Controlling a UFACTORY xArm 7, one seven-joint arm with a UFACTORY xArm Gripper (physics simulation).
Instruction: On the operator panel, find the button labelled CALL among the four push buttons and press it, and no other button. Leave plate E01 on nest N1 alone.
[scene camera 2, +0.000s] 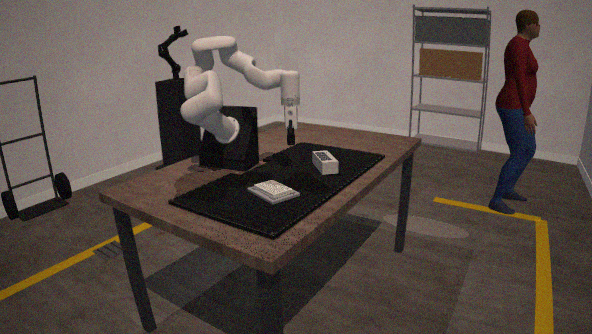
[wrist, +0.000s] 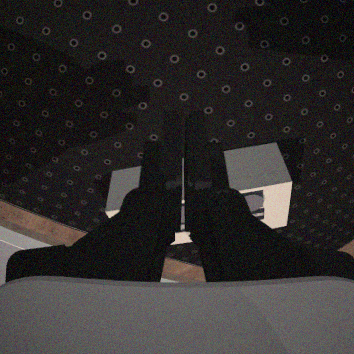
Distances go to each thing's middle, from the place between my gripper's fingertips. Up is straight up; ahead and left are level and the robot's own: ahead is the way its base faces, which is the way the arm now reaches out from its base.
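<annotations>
Operator panel (wrist: 261, 167): 80 mm below my hand, 120 mm ahead, 80 mm left of it.
</annotations>
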